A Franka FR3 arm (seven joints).
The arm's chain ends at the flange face. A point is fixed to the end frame.
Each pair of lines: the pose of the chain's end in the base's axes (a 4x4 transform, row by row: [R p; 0 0 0 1], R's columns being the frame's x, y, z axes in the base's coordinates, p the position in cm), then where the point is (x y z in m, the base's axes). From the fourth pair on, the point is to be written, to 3 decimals.
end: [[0.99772, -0.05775, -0.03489, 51.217], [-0.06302, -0.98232, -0.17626, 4.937], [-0.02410, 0.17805, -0.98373, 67.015], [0, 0, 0, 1]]
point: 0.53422 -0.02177 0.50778
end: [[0.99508, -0.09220, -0.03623, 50.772], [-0.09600, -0.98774, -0.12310, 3.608], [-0.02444, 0.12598, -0.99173, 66.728], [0, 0, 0, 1]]
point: 0.52810 -0.02716 0.50146
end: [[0.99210, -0.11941, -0.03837, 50.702], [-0.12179, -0.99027, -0.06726, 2.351], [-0.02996, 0.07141, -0.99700, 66.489], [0, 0, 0, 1]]
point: 0.52586 -0.03104 0.49583
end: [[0.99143, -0.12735, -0.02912, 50.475], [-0.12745, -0.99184, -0.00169, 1.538], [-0.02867, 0.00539, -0.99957, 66.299], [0, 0, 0, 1]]
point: 0.525 -0.028 0.491
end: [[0.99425, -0.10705, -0.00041, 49.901], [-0.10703, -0.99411, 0.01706, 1.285], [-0.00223, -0.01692, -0.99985, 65.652], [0, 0, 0, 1]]
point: 0.525 -0.027 0.484
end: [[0.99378, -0.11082, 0.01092, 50.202], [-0.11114, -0.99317, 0.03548, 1.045], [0.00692, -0.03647, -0.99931, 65.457], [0, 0, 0, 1]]
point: 0.530 -0.026 0.482
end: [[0.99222, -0.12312, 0.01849, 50.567], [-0.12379, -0.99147, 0.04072, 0.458], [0.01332, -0.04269, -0.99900, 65.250], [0, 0, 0, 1]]
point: 0.534 -0.032 0.480
